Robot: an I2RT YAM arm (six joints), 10 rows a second.
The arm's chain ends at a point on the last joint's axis. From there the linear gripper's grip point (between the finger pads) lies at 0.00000 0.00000 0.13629 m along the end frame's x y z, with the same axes.
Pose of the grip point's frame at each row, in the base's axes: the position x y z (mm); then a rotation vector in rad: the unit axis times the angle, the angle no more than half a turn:
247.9 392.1 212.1 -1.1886 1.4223 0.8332
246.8 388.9 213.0 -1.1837 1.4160 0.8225
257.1 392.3 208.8 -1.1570 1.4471 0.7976
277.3 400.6 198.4 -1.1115 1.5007 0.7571
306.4 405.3 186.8 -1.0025 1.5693 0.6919
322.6 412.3 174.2 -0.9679 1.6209 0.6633
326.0 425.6 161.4 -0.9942 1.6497 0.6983
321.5 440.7 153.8 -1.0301 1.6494 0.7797
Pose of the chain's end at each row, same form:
209.7 264.2 239.7 -1.1886 1.4223 0.8332
207.4 261.2 239.9 -1.1837 1.4160 0.8225
213.2 266.4 237.1 -1.1570 1.4471 0.7976
226.0 278.2 229.5 -1.1115 1.5007 0.7571
241.5 289.7 218.6 -1.0025 1.5693 0.6919
253.2 300.5 209.8 -0.9679 1.6209 0.6633
261.5 312.3 201.0 -0.9942 1.6497 0.6983
266.0 322.8 193.7 -1.0301 1.6494 0.7797

